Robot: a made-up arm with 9 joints. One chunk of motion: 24 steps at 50 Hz.
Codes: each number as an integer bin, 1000 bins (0 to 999) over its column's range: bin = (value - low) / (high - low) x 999, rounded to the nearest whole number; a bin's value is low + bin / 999 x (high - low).
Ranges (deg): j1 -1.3..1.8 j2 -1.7..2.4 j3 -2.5..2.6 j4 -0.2..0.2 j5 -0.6..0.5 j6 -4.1..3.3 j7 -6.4..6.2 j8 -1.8..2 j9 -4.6..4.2
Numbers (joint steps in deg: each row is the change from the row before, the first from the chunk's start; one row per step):
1: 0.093 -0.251 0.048 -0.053 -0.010 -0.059 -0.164 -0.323 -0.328
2: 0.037 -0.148 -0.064 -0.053 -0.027 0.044 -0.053 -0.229 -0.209
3: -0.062 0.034 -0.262 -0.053 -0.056 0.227 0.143 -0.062 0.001
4: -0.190 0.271 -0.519 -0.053 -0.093 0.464 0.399 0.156 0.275
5: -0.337 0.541 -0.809 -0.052 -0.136 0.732 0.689 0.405 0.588
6: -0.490 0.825 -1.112 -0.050 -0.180 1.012 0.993 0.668 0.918
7: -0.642 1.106 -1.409 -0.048 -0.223 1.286 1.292 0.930 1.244
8: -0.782 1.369 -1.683 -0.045 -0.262 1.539 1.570 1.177 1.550
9: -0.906 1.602 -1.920 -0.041 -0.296 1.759 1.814 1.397 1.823
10: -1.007 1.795 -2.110 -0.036 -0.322 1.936 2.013 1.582 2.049
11: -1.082 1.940 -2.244 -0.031 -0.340 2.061 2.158 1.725 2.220
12: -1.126 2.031 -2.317 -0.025 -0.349 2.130 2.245 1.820 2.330
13: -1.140 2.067 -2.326 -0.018 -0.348 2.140 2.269 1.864 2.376
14: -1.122 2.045 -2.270 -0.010 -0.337 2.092 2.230 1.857 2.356
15: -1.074 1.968 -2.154 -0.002 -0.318 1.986 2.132 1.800 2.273
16: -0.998 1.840 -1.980 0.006 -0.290 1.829 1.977 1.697 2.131
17: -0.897 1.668 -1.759 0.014 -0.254 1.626 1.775 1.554 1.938
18: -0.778 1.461 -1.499 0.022 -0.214 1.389 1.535 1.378 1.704
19: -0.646 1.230 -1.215 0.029 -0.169 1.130 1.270 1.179 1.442
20: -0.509 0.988 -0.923 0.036 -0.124 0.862 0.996 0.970 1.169
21: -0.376 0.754 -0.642 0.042 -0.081 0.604 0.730 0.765 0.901
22: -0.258 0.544 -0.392 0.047 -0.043 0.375 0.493 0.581 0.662
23: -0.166 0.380 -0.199 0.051 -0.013 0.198 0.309 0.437 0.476
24: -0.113 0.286 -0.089 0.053 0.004 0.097 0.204 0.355 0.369
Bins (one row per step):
1: 449 353 499 367 536 546 494 388 485
2: 431 378 477 367 520 559 503 413 498
3: 399 423 438 367 494 584 519 457 522
4: 358 480 388 367 460 616 539 514 553
5: 310 546 331 370 421 652 562 580 589
6: 261 615 272 375 381 690 586 649 626
7: 212 684 214 380 342 727 610 718 663
8: 167 748 160 387 307 761 632 783 698
9: 127 805 114 397 276 791 651 840 729
10: 94 852 76 410 252 815 667 889 755
11: 70 887 50 422 236 832 679 927 774
12: 56 909 36 437 228 841 685 952 787
13: 52 918 34 455 229 842 687 963 792
14: 57 913 45 475 239 836 684 961 790
15: 73 894 68 495 256 822 676 946 780
16: 97 863 102 514 282 800 664 919 764
17: 130 821 145 534 314 773 648 882 742
18: 168 770 196 554 351 741 629 835 716
19: 211 714 252 572 391 706 608 783 686
20: 255 655 309 589 432 670 586 728 655
21: 298 598 364 604 471 635 565 674 624
22: 336 547 413 617 506 604 547 626 597
23: 365 507 451 627 533 580 532 588 576
24: 383 484 472 632 549 567 524 567 564

